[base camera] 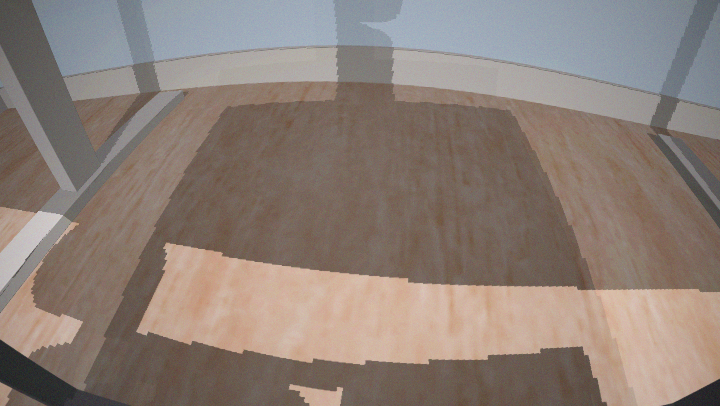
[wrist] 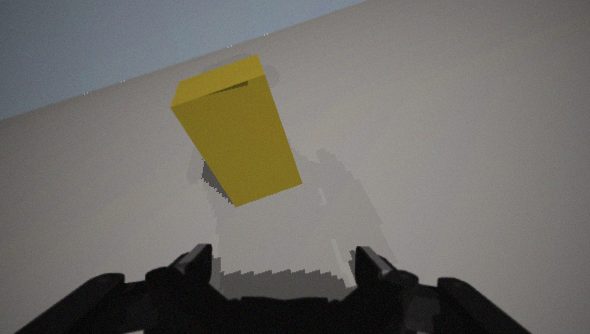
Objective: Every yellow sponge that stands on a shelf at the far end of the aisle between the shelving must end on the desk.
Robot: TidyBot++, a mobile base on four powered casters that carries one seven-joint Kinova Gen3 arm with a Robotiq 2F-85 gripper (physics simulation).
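Frame: origin at the arm's base, x left, y back, z up, level; centimetres.
Where they show: gripper, fingertip midpoint: (wrist: 284,261).
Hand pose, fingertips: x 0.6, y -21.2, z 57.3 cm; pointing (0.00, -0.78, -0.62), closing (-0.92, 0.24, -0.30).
After its pixels a point has its place.
A yellow sponge (wrist: 245,135) @(z 61.8, x 0.4, y -28.9 cm) stands upright on a pale grey shelf surface (wrist: 440,165) @(z 55.4, x -12.7, y -25.2 cm) in the wrist view, left of the middle and close to the shelf's far edge. My gripper (wrist: 284,261) @(z 57.3, x 0.6, y -21.2 cm) is open, with nothing between its fingers. In the wrist view the sponge lies beyond the fingertips and a little to the left, apart from both fingers. The sponge and the gripper do not show in the base camera view. The desk shows in neither view.
In the base camera view a grey shelving post (base camera: 55,95) @(z -20.2, x 52.7, y -53.0 cm) and its floor rail (base camera: 126,131) stand at the left. Another floor rail (base camera: 693,174) runs at the right edge. A blue wall (base camera: 252,30) @(z -25.8, x 28.7, y -92.4 cm) with a pale skirting board (base camera: 282,65) @(z -35.2, x 21.6, y -90.4 cm) closes the far end.
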